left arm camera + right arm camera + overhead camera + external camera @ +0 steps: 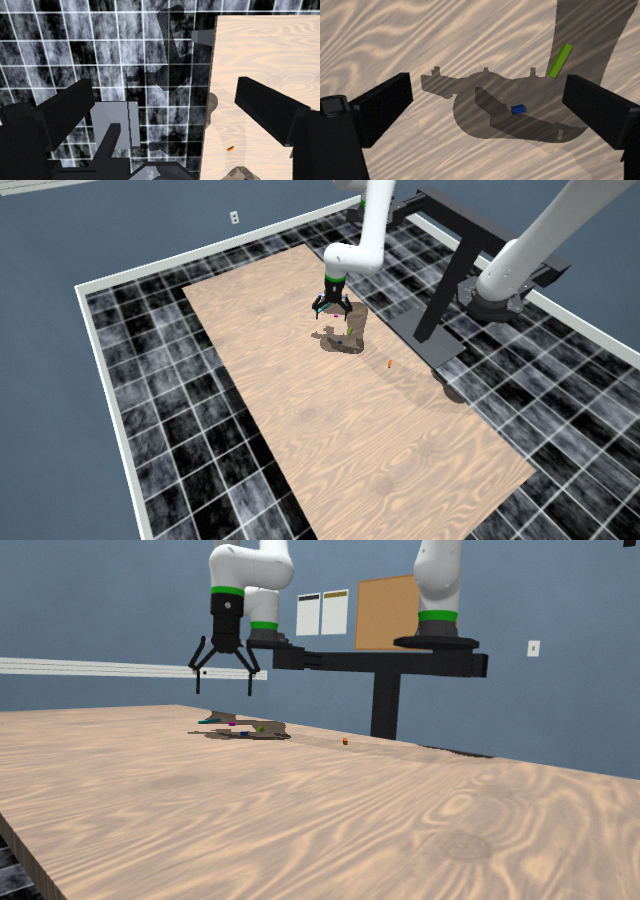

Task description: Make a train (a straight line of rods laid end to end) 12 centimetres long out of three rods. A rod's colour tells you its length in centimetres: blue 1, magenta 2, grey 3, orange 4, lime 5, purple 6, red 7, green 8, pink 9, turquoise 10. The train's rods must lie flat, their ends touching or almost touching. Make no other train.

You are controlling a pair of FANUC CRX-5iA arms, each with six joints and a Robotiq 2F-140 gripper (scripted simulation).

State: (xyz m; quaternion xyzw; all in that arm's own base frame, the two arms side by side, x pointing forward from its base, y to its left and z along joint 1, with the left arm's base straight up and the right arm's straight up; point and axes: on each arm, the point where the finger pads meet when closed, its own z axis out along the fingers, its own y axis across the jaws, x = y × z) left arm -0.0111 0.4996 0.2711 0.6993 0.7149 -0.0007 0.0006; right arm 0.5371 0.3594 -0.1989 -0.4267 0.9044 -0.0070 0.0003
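Observation:
Right now the turquoise rod is 70 mm behind my right hand, 160 mm to the right of it and 110 mm below it. Round my right hand: lime rod: 90 mm behind, 60 mm to the left, 110 mm below; then magenta rod: 90 mm behind, 70 mm to the right, 110 mm below; then orange rod: 120 mm behind, 350 mm to the left, 110 mm below.

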